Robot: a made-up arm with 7 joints. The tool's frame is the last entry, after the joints. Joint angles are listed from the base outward. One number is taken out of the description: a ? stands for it. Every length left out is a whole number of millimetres.
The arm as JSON. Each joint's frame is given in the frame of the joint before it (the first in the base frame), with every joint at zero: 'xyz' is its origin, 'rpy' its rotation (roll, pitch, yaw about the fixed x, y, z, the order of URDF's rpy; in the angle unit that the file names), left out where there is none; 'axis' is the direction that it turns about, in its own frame. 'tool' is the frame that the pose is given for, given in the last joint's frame.
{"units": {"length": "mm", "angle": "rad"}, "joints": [
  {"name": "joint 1", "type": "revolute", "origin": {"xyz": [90.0, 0.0, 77.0]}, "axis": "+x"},
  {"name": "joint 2", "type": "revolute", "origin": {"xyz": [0.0, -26.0, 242.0]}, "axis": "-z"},
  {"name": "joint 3", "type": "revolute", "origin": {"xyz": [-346.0, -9.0, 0.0]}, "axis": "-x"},
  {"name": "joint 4", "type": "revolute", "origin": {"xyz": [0.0, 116.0, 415.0]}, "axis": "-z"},
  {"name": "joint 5", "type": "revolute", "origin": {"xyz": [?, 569.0, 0.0]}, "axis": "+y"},
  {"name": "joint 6", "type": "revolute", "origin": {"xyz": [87.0, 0.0, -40.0]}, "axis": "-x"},
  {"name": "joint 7", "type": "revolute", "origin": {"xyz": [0.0, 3.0, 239.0]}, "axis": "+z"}
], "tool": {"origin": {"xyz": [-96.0, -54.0, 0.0]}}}
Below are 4 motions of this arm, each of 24 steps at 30 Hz.
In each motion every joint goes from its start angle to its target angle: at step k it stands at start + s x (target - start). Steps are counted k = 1, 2, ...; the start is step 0. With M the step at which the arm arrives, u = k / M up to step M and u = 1 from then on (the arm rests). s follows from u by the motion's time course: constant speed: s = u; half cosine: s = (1 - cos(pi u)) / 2; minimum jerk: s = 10 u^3 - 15 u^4 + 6 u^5.
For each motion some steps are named. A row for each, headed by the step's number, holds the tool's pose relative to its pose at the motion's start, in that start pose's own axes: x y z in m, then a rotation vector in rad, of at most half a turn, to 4 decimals.
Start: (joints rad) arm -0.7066 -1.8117 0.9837 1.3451 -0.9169 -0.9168 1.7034
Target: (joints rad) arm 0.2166 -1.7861 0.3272 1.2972 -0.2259 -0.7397 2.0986
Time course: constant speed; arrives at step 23
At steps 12, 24:
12: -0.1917 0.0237 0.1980 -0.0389 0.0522 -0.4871
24: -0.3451 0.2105 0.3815 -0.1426 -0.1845 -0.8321

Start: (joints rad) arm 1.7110 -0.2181 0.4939 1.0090 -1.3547 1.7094 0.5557
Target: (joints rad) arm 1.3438 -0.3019 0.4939 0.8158 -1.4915 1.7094 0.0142
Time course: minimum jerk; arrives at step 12
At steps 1, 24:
1: -0.0022 -0.0008 0.0004 0.0005 -0.0016 -0.0051
24: -0.4221 -0.0586 0.0315 0.1972 -0.3157 -0.9624

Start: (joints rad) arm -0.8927 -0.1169 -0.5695 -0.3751 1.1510 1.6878 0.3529
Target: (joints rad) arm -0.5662 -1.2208 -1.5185 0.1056 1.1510 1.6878 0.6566
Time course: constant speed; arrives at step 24
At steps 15, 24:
15: -0.5855 0.0491 -0.8425 -0.2846 -0.8554 0.3657
24: -0.5227 -0.2389 -1.2868 -0.5236 -1.2438 0.8189

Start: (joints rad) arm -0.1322 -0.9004 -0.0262 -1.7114 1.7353 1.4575 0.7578
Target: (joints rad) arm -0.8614 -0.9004 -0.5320 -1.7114 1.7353 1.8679 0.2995
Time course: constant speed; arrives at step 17
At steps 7, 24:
7: -0.1846 0.2138 -0.1730 -0.2813 -0.0745 -0.2340
24: -0.4125 0.3817 -0.5345 -0.5690 -0.3042 -0.6084

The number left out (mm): 71.0
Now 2 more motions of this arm.
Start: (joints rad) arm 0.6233 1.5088 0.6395 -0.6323 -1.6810 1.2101 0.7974
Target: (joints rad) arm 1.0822 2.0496 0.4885 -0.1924 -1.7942 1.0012 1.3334
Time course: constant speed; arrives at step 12
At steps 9, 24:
9: 0.5215 0.2062 -0.5263 0.0938 0.4842 0.6162
24: 0.5952 0.3599 -0.7159 0.1302 0.6188 0.8627

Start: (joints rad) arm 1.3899 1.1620 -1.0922 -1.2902 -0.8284 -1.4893 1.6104
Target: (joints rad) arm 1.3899 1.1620 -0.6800 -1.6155 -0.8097 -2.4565 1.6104
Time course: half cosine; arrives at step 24
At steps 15, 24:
15: -0.2003 0.1413 -0.2038 0.0789 -0.7966 -0.3406
24: -0.2215 0.2326 -0.3040 0.0246 -1.1489 -0.5232

